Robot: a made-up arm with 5 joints.
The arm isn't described. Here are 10 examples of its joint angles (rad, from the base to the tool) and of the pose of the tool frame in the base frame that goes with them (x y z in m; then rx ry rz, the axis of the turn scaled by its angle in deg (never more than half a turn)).
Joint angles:
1: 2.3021 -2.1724 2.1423 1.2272 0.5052
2: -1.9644 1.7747 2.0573 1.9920 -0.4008
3: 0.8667 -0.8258 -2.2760 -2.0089 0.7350
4: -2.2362 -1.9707 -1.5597 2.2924 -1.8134
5: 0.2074 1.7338 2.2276 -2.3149 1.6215
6: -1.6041 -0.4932 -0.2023 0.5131 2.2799
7: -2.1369 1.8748 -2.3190 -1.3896 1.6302
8: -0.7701 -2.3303 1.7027 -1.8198 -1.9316
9: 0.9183 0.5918 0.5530 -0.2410 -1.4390
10: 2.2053 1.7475 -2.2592 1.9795 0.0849
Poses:
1: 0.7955 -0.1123 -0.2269 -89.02 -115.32 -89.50
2: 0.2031 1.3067 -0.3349 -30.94 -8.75 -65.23
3: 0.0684 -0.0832 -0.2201 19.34 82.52 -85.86
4: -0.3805 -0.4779 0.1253 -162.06 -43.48 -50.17
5: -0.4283 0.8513 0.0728 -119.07 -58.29 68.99
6: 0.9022 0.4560 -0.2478 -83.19 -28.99 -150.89
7: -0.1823 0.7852 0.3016 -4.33 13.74 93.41
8: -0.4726 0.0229 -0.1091 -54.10 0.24 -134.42
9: -0.5394 0.8350 0.3249 117.08 62.89 -25.32
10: -0.2081 1.2873 -0.1925 -109.99 117.30 5.86
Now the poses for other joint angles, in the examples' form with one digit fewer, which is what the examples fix.
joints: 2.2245 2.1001 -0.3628 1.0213 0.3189
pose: 0.823 0.800 -0.372 -27.9 81.8 -118.1
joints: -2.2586 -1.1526 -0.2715 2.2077 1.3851
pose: 0.537 -0.195 0.582 6.2 48.0 60.3
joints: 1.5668 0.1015 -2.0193 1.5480 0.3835
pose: -0.883 0.482 -0.356 -137.5 8.0 -4.2
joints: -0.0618 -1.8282 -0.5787 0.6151 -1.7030
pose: -0.156 -0.420 -0.371 -18.2 -28.3 39.5
